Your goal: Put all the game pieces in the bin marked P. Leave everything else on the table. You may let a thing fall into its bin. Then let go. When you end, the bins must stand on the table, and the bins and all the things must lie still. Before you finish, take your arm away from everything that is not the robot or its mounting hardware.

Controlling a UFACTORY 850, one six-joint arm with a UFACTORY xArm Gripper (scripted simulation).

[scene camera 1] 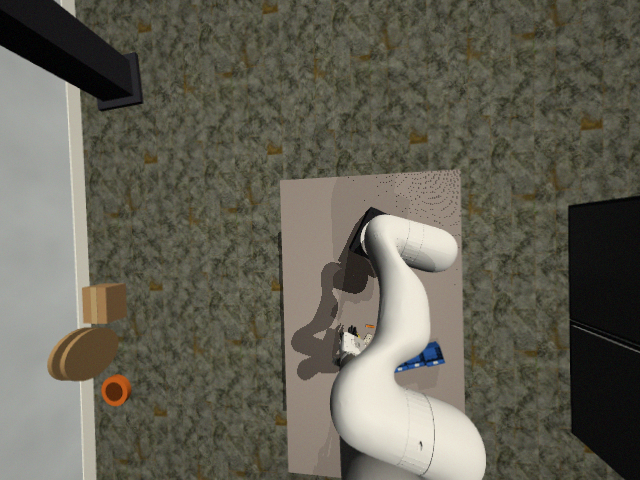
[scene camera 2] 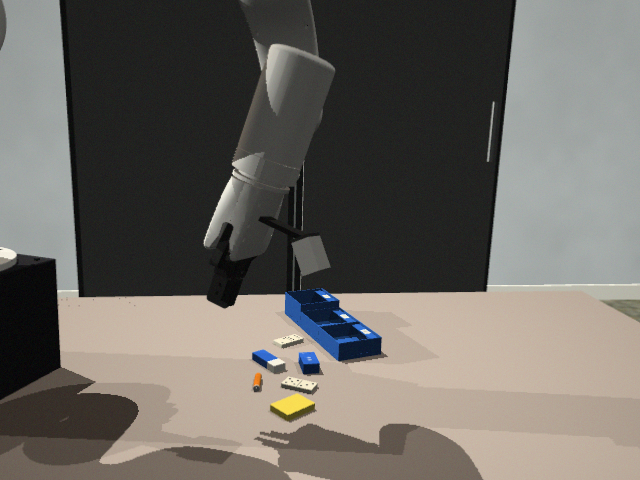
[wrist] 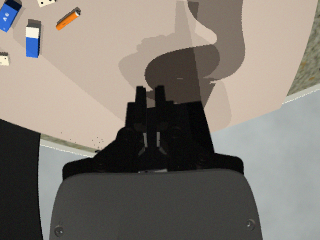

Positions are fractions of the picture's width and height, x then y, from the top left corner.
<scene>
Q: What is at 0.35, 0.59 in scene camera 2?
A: My gripper.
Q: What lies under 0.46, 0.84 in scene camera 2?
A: A yellow block.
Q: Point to a joined blue bins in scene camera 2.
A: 0.50, 0.64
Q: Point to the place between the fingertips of my gripper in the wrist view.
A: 0.47, 0.41
</scene>
